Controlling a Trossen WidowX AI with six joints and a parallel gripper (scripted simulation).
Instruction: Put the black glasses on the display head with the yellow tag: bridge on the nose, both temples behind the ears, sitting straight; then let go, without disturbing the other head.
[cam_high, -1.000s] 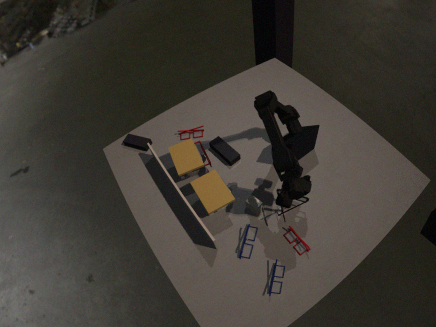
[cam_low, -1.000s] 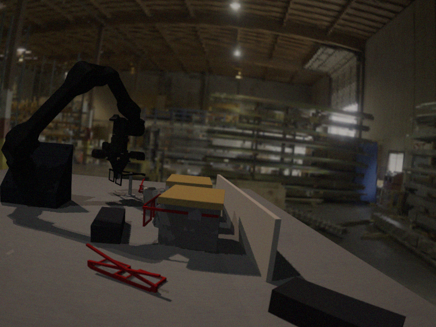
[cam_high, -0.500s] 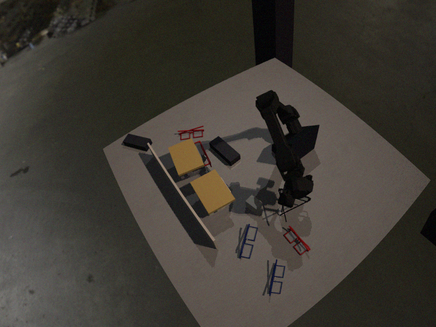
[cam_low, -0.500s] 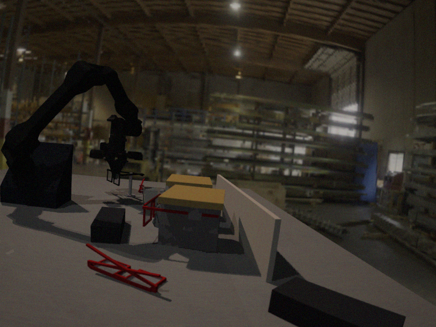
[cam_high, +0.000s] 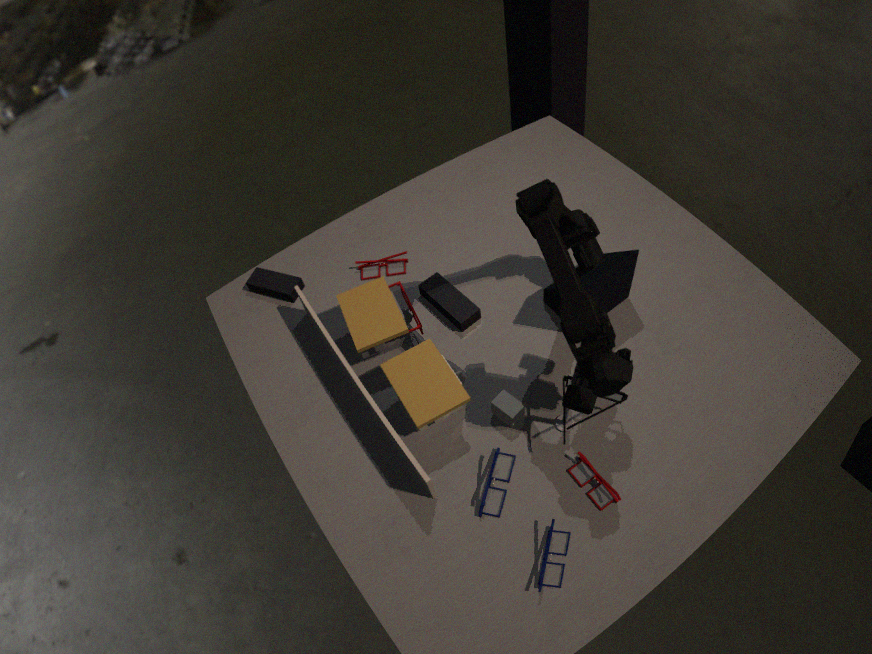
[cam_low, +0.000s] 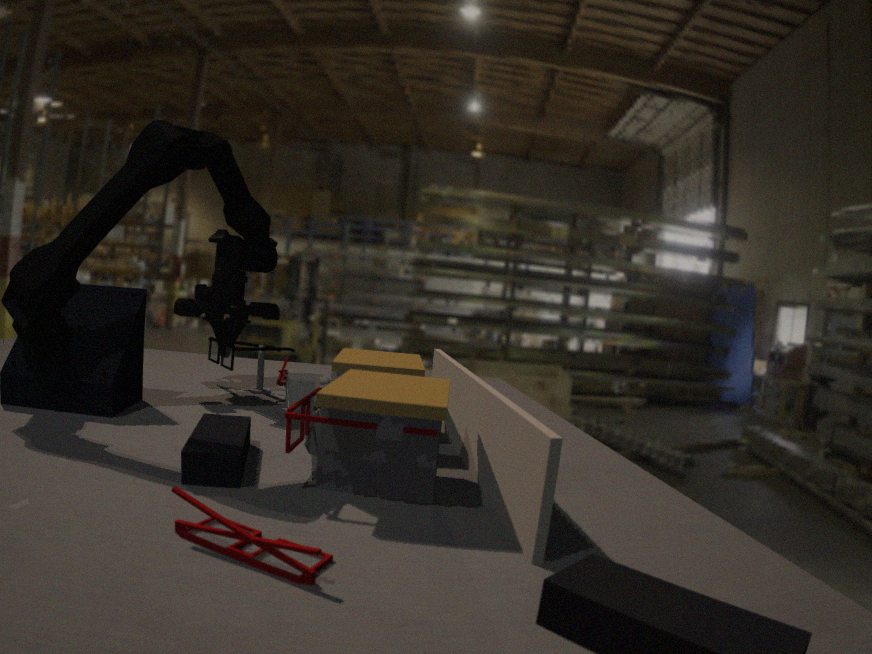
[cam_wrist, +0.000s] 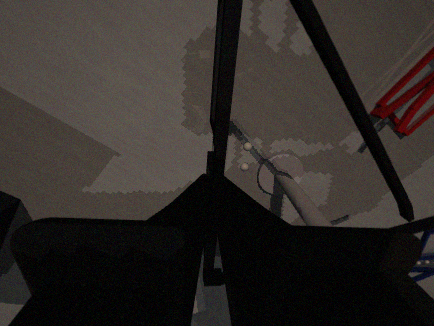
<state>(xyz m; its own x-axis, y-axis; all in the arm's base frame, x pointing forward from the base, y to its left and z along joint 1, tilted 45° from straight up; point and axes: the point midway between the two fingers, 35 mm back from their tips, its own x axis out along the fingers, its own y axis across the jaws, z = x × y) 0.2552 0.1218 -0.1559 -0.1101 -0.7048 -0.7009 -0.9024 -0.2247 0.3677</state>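
Now: gripper tip 70 mm short of the grey post stand, 40 mm above it and 10 mm to the right of it. From my gripper tip the other things lie so: white block: 140 mm ahead, 100 mm to the right, 30 mm below; display head: 230 mm to the right, 210 mm ahead; white board: 360 mm to the right, 340 mm ahead, 10 mm below.
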